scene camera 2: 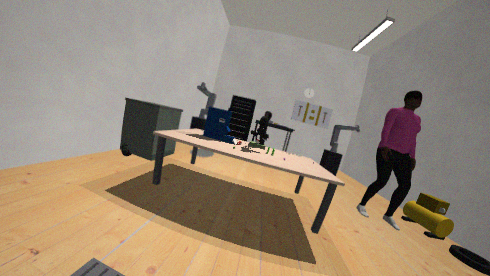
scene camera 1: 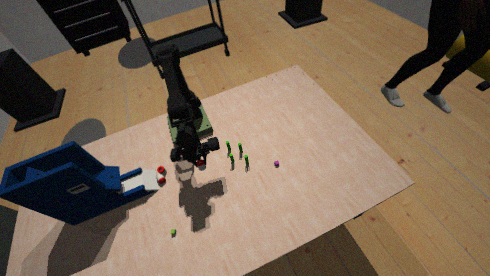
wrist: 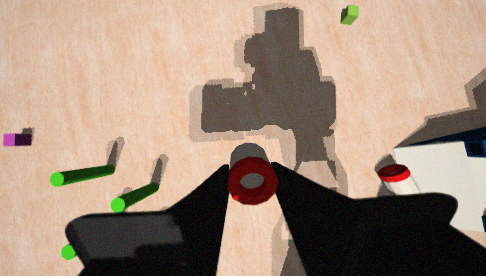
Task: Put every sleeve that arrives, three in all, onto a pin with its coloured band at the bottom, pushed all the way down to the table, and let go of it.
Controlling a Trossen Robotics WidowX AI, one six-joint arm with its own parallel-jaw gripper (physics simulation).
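My gripper (scene camera 1: 200,161) (wrist: 249,168) is shut on a sleeve (wrist: 253,198), which stands between the fingertips with its red band at the upper end, towards the wrist camera, and its grey body below. It is held above the table, between the pins and the chute. Four bare green pins (scene camera 1: 228,146) (scene camera 1: 240,148) (scene camera 1: 231,161) (scene camera 1: 246,162) stand to the right in scene camera 1; the wrist view shows three pins (wrist: 85,174) (wrist: 137,196) (wrist: 68,251), partly behind a finger. Two red-banded sleeves (scene camera 1: 161,169) (scene camera 1: 161,180) are at the chute's end; one sleeve (wrist: 395,174) shows in the wrist view.
The blue dispenser (scene camera 1: 45,192) (scene camera 2: 218,123) with its white ramp (scene camera 1: 135,184) (wrist: 447,197) stands at the left in scene camera 1. A purple cube (scene camera 1: 276,163) (wrist: 15,139) lies beyond the pins. A light green cube (scene camera 1: 173,232) (wrist: 351,13) lies near the front. A person (scene camera 2: 400,132) stands beyond the table.
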